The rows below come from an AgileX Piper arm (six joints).
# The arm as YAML. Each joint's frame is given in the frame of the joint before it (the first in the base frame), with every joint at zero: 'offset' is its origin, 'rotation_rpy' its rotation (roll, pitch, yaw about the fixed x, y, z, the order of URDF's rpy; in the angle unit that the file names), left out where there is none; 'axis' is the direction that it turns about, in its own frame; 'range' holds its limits. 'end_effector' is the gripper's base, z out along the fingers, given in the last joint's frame.
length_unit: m
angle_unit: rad
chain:
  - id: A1
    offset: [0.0, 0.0, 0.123]
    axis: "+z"
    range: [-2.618, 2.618]
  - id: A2
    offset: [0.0, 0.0, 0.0]
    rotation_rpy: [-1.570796, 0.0, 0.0]
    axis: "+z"
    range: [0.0, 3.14]
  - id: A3
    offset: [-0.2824, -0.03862, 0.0]
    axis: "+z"
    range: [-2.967, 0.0]
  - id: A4
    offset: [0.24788, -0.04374, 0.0]
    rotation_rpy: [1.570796, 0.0, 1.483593]
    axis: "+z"
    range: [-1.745, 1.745]
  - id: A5
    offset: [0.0, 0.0, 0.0]
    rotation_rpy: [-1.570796, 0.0, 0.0]
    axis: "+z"
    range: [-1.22, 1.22]
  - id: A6
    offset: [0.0, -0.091, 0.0]
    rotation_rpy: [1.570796, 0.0, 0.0]
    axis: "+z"
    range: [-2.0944, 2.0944]
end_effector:
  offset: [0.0, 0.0, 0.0]
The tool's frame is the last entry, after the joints.
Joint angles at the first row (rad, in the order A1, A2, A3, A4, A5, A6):
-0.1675, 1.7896, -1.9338, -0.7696, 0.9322, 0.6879
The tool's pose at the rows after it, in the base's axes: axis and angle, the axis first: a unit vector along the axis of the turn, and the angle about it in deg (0 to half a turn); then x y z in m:
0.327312, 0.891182, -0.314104, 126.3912, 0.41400, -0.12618, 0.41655
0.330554, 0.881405, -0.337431, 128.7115, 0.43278, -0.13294, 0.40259
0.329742, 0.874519, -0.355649, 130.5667, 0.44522, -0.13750, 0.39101
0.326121, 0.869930, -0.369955, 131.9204, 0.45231, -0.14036, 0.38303
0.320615, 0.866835, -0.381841, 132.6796, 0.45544, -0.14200, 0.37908
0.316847, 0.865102, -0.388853, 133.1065, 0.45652, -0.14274, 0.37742
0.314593, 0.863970, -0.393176, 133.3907, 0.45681, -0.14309, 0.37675
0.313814, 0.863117, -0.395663, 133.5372, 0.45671, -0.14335, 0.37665
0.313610, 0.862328, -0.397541, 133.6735, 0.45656, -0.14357, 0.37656
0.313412, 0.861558, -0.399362, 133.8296, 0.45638, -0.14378, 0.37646
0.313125, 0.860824, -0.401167, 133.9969, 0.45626, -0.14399, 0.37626
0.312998, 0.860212, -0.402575, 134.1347, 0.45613, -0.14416, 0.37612
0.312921, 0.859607, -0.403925, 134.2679, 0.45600, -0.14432, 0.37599
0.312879, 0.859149, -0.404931, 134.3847, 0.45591, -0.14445, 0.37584
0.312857, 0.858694, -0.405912, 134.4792, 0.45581, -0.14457, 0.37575
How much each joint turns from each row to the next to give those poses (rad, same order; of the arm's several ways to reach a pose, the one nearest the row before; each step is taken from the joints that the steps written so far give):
-0.0004, 0.1189, -0.1218, -0.0400, 0.0622, 0.0066
0.0002, 0.0944, -0.0935, -0.0363, 0.0477, -0.0022
0.0003, 0.0666, -0.0635, -0.0277, 0.0337, -0.0070
0.0004, 0.0401, -0.0352, -0.0222, 0.0207, -0.0082
0.0003, 0.0183, -0.0132, -0.0197, 0.0087, -0.0074
0.0004, 0.0070, -0.0037, -0.0118, 0.0042, -0.0048
0.0003, 0.0028, -0.0012, -0.0072, 0.0033, -0.0032
0.0000, 0.0007, -0.0001, -0.0043, 0.0023, -0.0012
0.0000, 0.0005, 0.0000, -0.0033, 0.0023, -0.0005
0.0000, 0.0004, 0.0000, -0.0031, 0.0027, -0.0006
0.0000, 0.0006, 0.0000, -0.0030, 0.0027, -0.0007
0.0000, 0.0004, 0.0000, -0.0024, 0.0023, -0.0005
0.0000, 0.0004, 0.0000, -0.0023, 0.0022, -0.0004
0.0000, 0.0004, 0.0000, -0.0017, 0.0020, -0.0004
0.0000, 0.0003, 0.0000, -0.0017, 0.0016, -0.0002

